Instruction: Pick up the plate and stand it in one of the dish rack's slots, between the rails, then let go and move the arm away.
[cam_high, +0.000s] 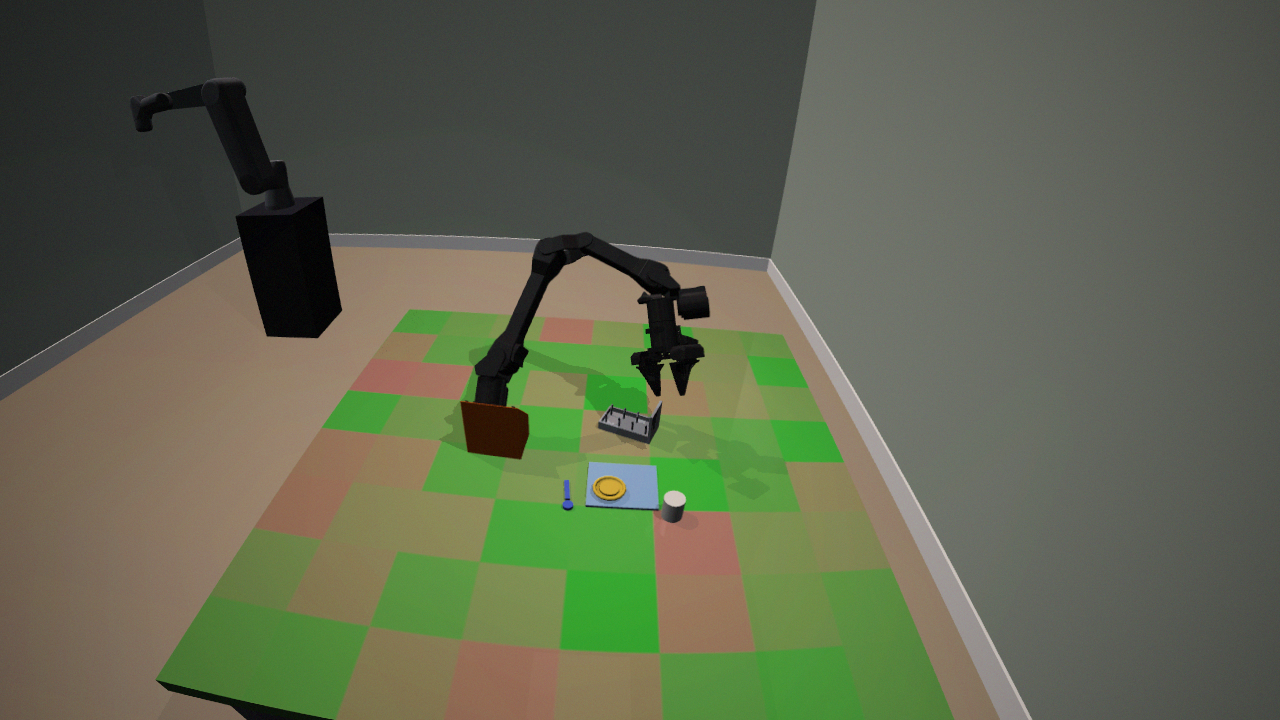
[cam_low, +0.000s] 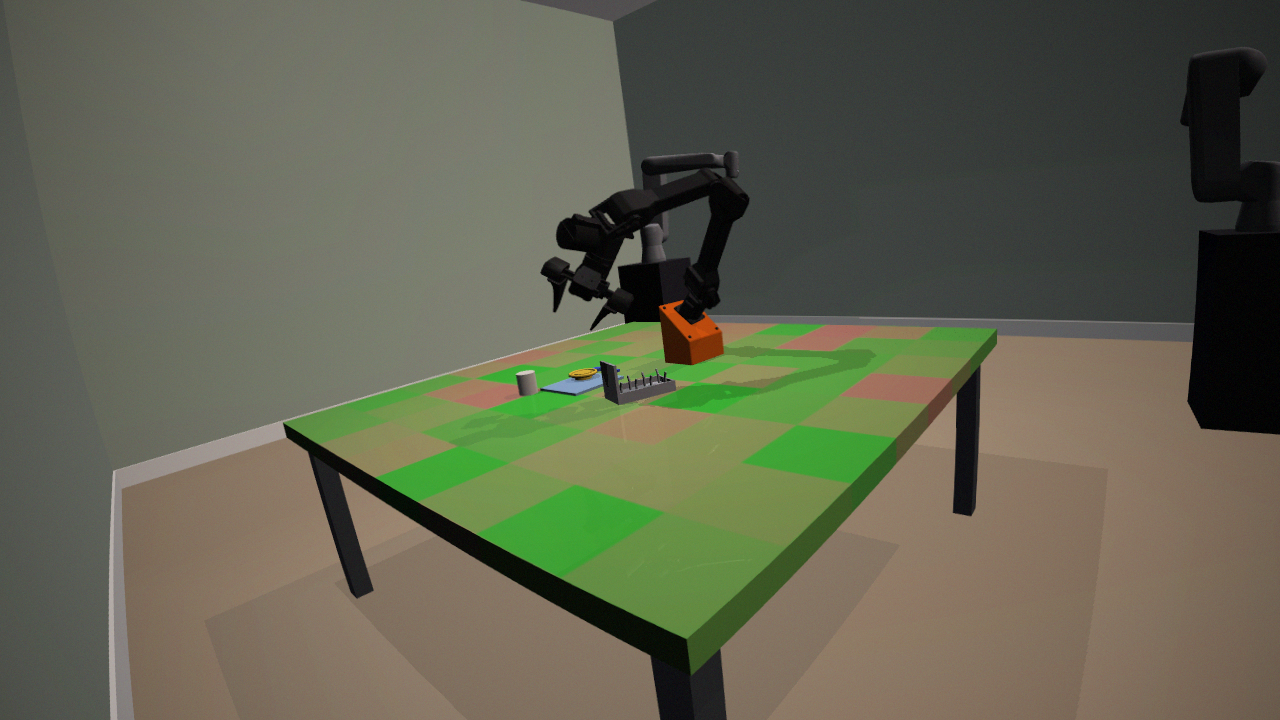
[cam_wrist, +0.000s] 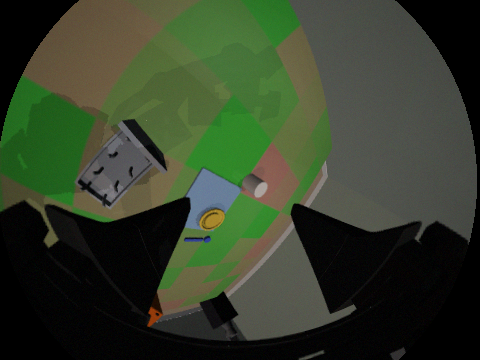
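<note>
Now: gripper tip 150 mm above the yellow plate, 130 mm to the left of it and 120 mm past it. Round my gripper tip: white cup 180 mm to the right, 140 mm below; then grey dish rack 150 mm below, 100 mm to the left, 70 mm behind; then light blue mat 170 mm below, 100 mm to the right, 90 mm behind.
</note>
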